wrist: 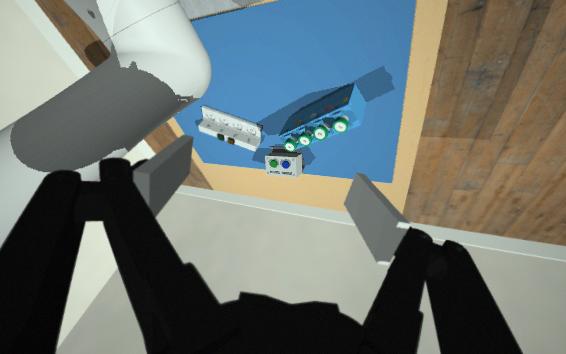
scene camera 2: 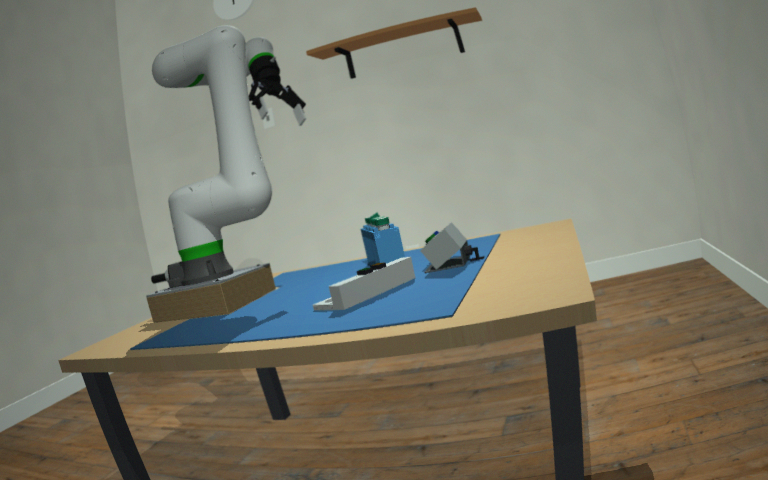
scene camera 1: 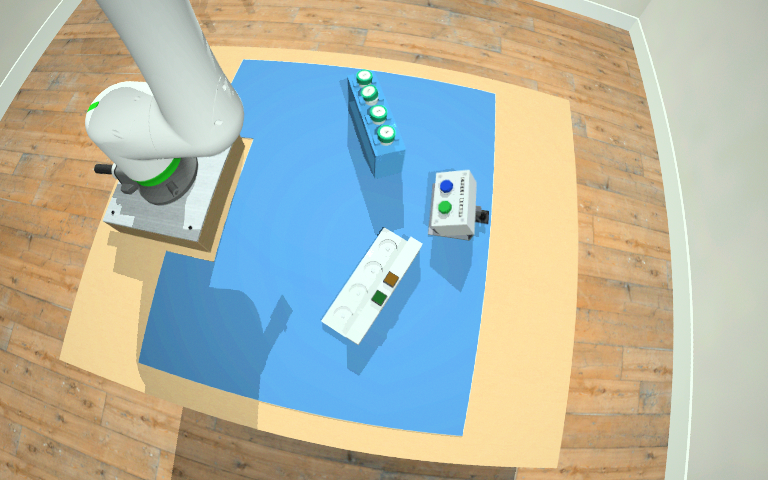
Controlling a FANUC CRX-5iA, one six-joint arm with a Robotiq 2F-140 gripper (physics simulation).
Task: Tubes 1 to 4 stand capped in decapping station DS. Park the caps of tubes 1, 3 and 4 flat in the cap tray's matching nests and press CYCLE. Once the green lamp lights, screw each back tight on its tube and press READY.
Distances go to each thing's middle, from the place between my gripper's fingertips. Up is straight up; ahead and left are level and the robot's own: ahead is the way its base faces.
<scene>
Right now the grey button box (scene camera 1: 459,223) is 430 mm ahead of my hand, 410 mm below it and 270 mm to the right of it.
</scene>
